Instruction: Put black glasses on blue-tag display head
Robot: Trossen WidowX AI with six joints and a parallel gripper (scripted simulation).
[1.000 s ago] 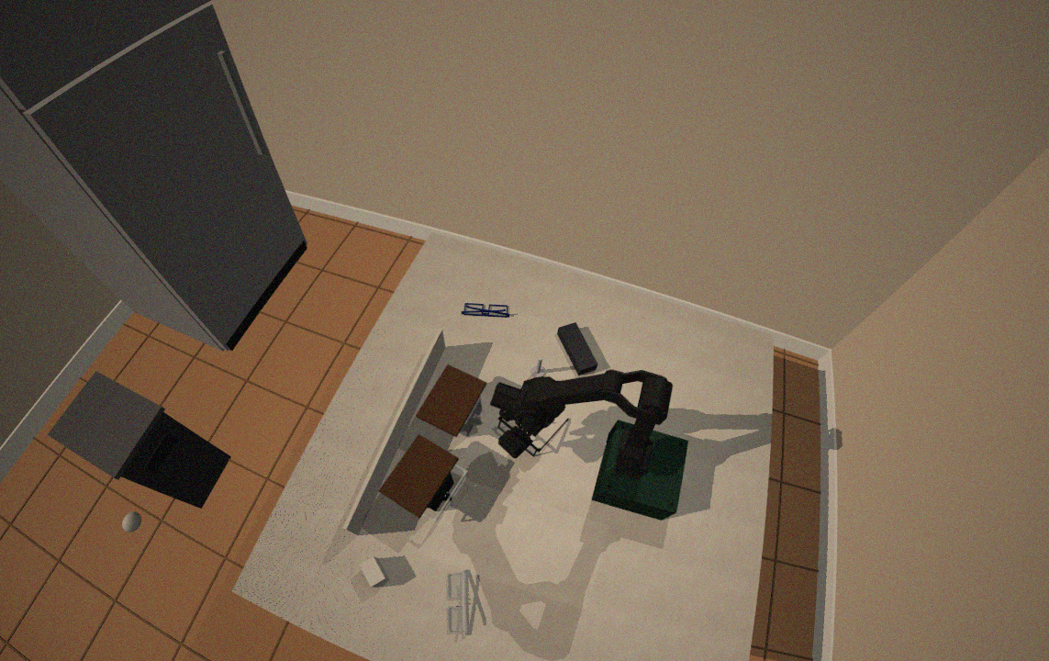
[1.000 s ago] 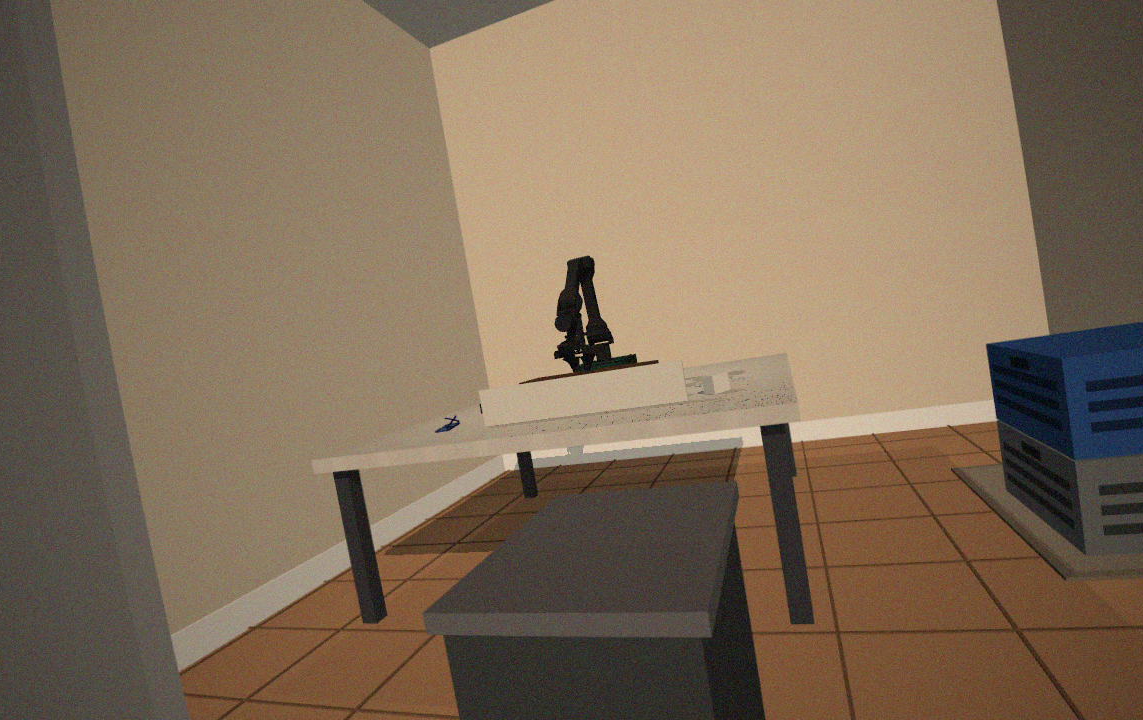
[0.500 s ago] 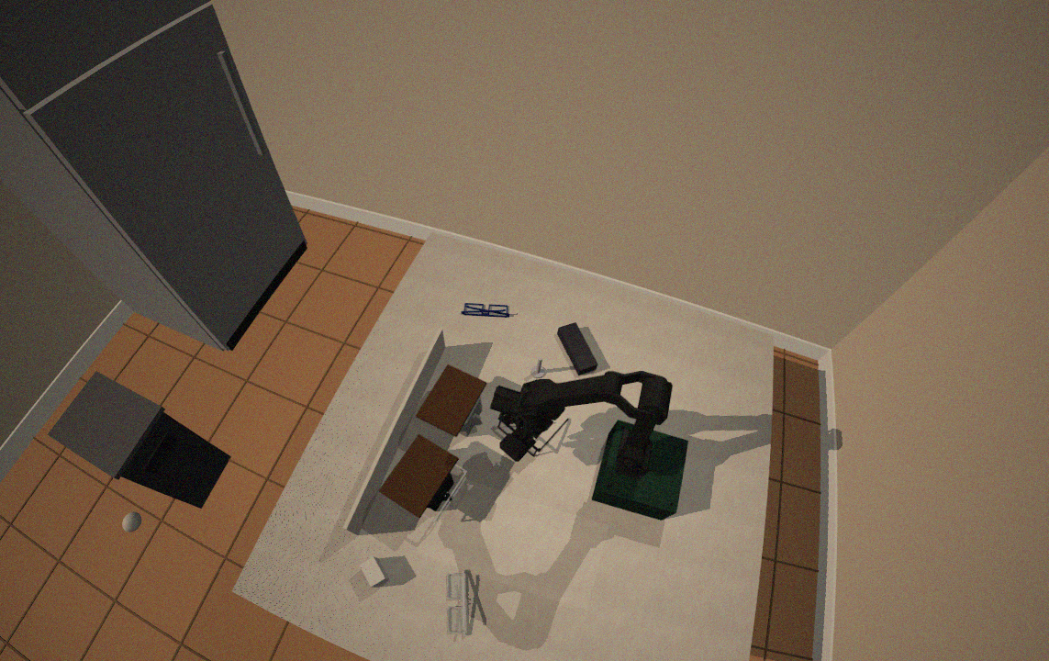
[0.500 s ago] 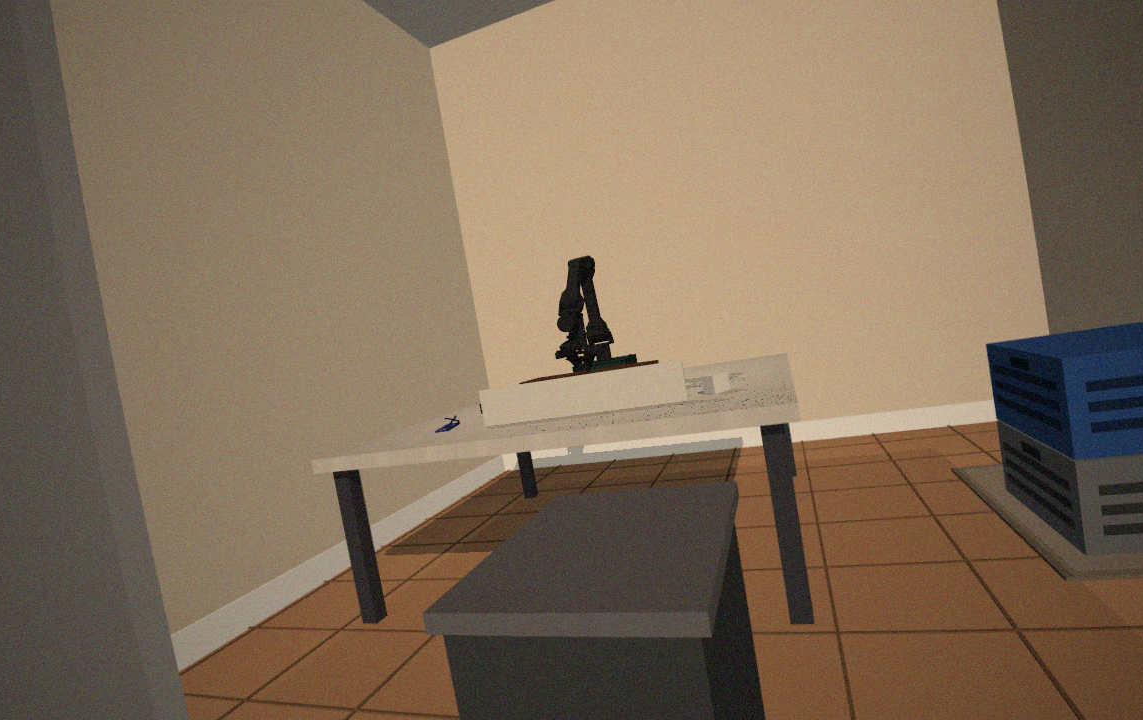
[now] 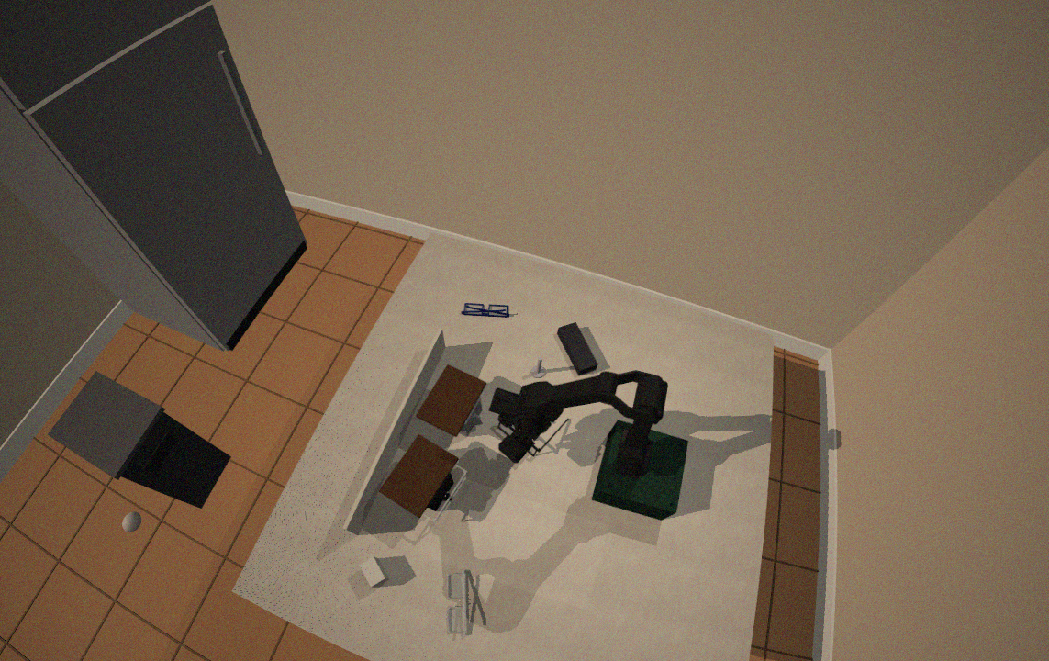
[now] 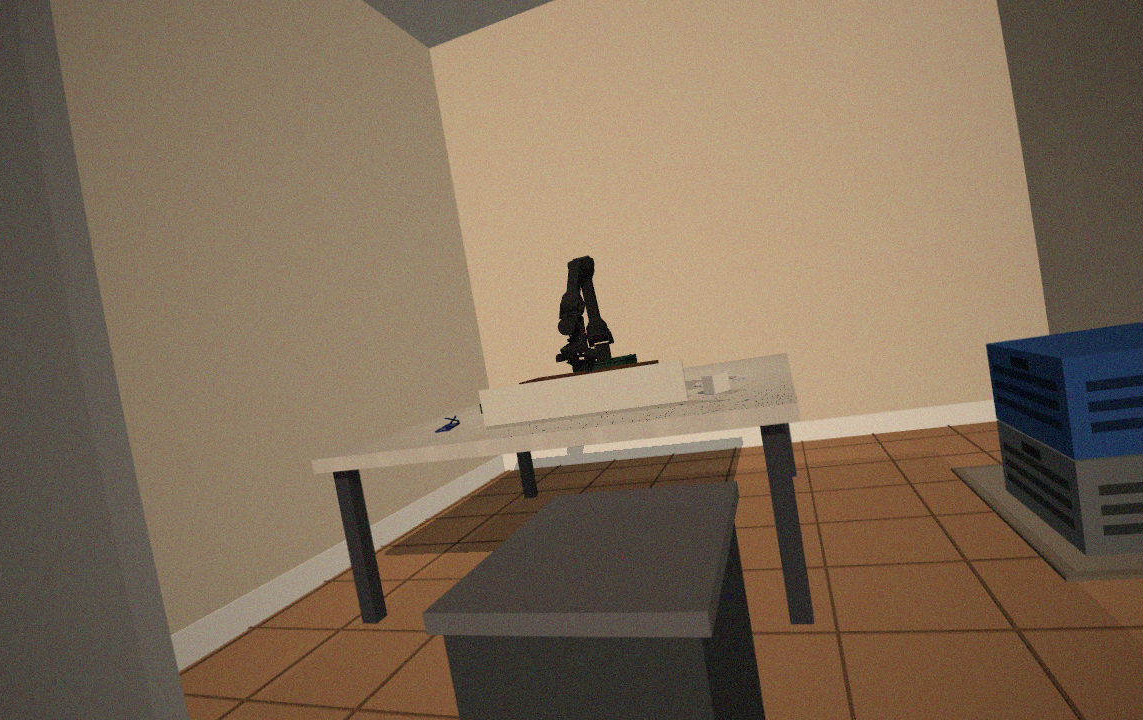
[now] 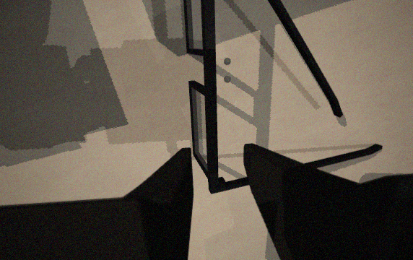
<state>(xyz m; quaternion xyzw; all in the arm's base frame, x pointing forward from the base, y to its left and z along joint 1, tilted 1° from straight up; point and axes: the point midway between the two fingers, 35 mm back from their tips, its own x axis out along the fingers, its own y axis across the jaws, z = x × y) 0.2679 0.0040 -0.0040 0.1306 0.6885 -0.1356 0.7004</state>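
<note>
Right now the small grey stand is 23 cm to the right of my gripper tip, 4 cm below it and 4 cm ahead of it. The rest, counted from my gripper tip: white backboard: 34 cm ahead, 9 cm to the left, 1 cm below; white cube: 45 cm to the left, 24 cm ahead, 4 cm below; dark case: 34 cm to the right, 5 cm below, 5 cm behind.
</note>
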